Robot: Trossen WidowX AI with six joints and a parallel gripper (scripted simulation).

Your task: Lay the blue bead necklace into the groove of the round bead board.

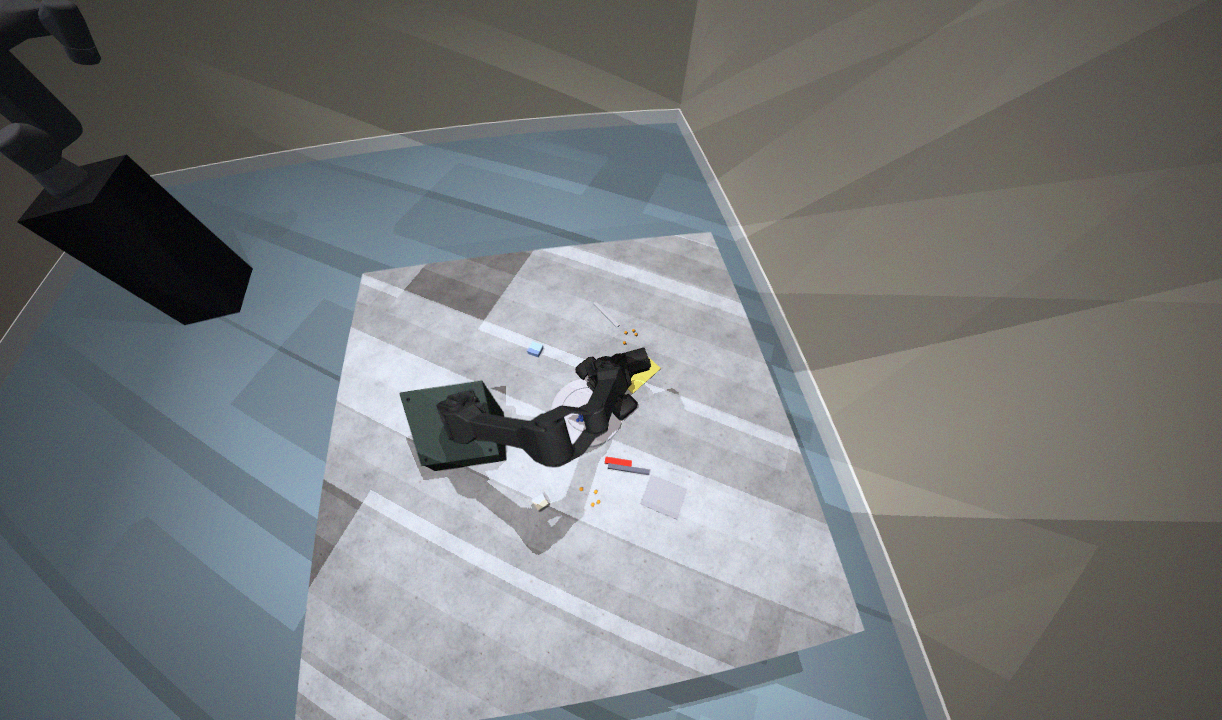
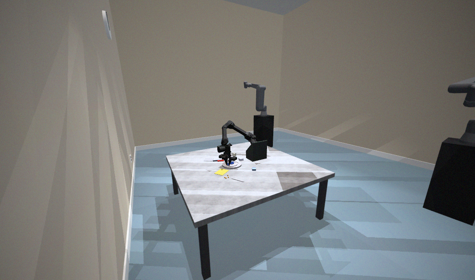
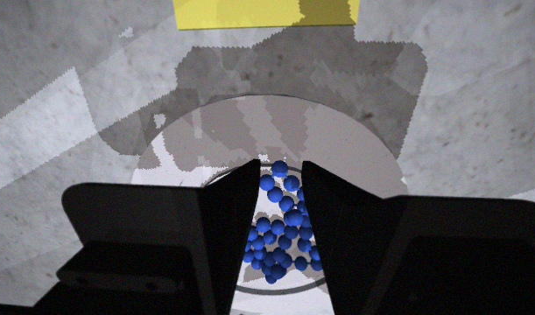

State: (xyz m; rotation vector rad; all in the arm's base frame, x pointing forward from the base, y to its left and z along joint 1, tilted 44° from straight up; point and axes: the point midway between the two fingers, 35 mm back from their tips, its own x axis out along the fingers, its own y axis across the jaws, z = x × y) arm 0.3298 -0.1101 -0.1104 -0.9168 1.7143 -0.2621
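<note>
Right now the round white bead board is 60 mm behind my gripper tip, 20 mm to the right of it and 10 mm below it. Also, from my gripper tip: blue block: 210 mm to the left, 160 mm behind, 10 mm below; then yellow sheet: 110 mm ahead, 70 mm to the left, 10 mm below; then grey tool: 190 mm to the right, 10 mm below.
</note>
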